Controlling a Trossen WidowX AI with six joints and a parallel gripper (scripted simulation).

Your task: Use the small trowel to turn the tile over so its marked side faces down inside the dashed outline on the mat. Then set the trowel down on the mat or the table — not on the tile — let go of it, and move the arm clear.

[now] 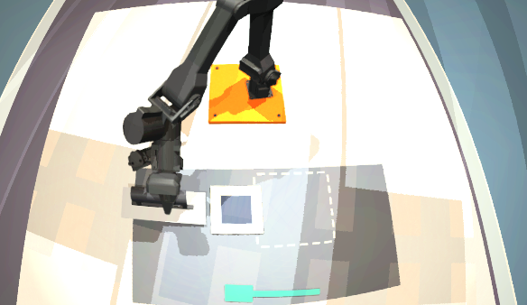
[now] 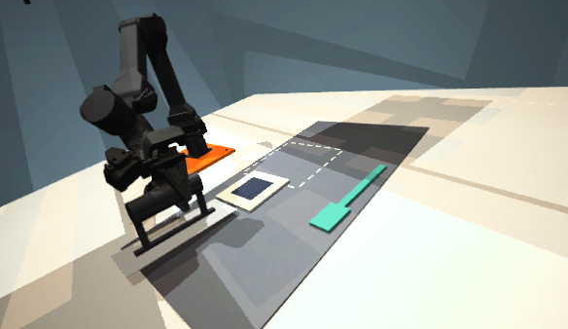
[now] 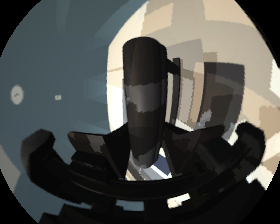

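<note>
Right now my gripper tip is 150 mm to the right of the tile and 60 mm above it. Round my gripper tip: teal flat tool 210 mm ahead, 160 mm to the left, 60 mm below; then grey mat 210 mm to the left, 90 mm below, 80 mm ahead; then small trowel 20 mm behind, 10 mm below.
</note>
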